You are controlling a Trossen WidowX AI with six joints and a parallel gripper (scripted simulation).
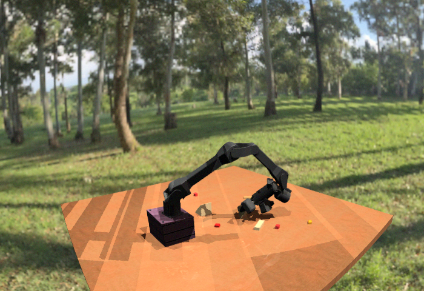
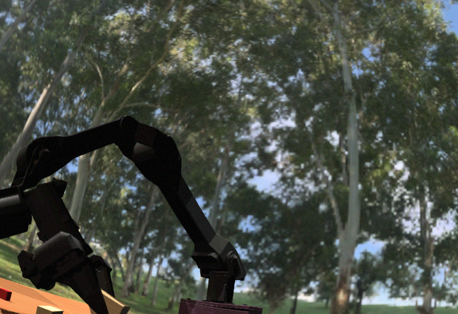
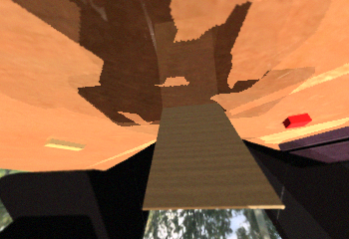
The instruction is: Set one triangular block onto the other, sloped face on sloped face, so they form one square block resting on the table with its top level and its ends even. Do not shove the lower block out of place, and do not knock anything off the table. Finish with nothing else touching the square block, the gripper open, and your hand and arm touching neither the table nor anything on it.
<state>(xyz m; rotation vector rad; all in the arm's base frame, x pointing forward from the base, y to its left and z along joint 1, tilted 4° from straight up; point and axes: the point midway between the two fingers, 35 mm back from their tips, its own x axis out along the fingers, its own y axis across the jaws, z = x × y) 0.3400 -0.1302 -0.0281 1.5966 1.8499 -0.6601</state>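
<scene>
The triangular block lies 10 mm above my gripper tip. The rest, counted from my gripper tip: cream bar 40 mm behind, 120 mm to the right, 30 mm below; then flat dark piece 200 mm ahead, 120 mm to the left, 40 mm below; then orange cube 100 mm ahead, 320 mm to the right, 30 mm below.
</scene>
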